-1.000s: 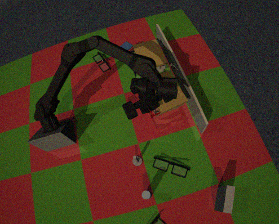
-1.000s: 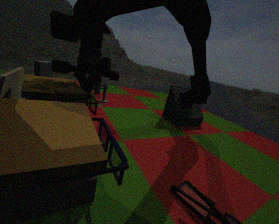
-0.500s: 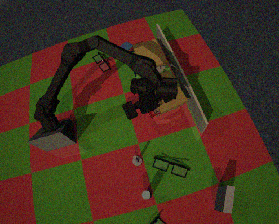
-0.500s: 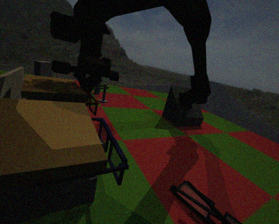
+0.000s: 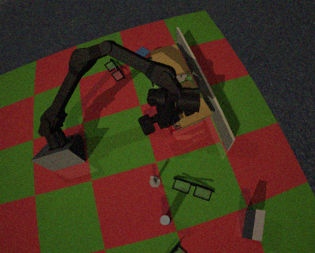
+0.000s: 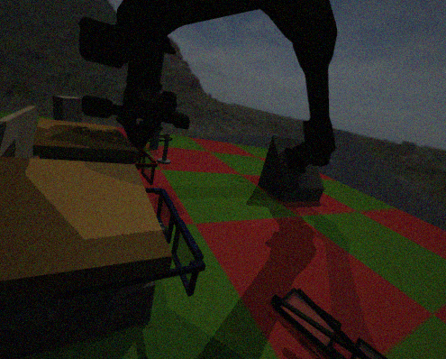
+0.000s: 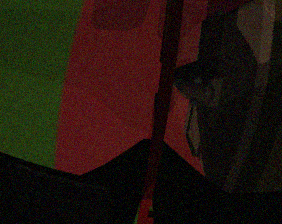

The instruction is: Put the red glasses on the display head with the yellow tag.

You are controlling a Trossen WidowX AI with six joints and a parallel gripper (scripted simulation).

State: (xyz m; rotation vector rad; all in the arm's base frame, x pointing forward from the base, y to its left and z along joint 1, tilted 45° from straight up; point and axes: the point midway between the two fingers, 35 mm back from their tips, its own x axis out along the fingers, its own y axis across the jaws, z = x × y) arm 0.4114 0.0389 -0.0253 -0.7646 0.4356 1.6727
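Right now the tan display head is 5 cm to the left of my gripper tip and 5 cm ahead of it. From my gripper tip the other things lie so: wall panel: 18 cm to the left, 17 cm ahead, 1 cm below; grey block: 40 cm to the right, 20 cm ahead, 1 cm below.
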